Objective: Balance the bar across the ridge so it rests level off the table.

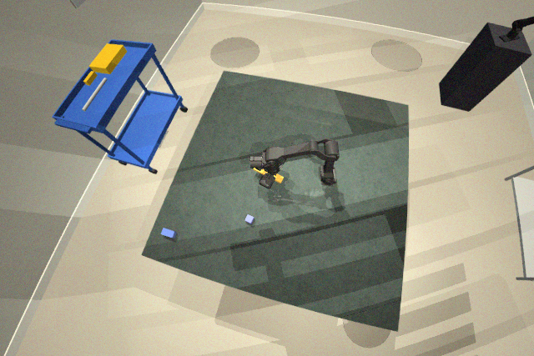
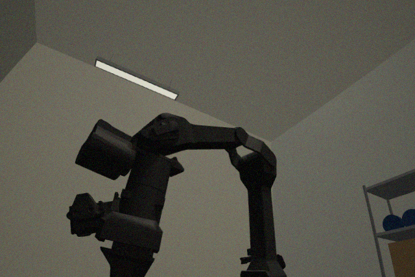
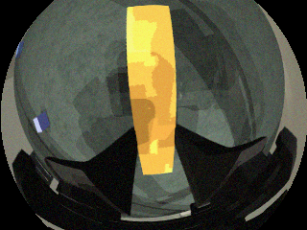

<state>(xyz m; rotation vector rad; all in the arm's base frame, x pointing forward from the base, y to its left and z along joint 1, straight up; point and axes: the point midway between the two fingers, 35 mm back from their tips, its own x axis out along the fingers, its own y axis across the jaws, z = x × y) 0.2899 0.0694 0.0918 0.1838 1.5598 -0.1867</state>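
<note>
My gripper tip is now 30 mm short of the bar and 10 mm to the left of it.
</note>
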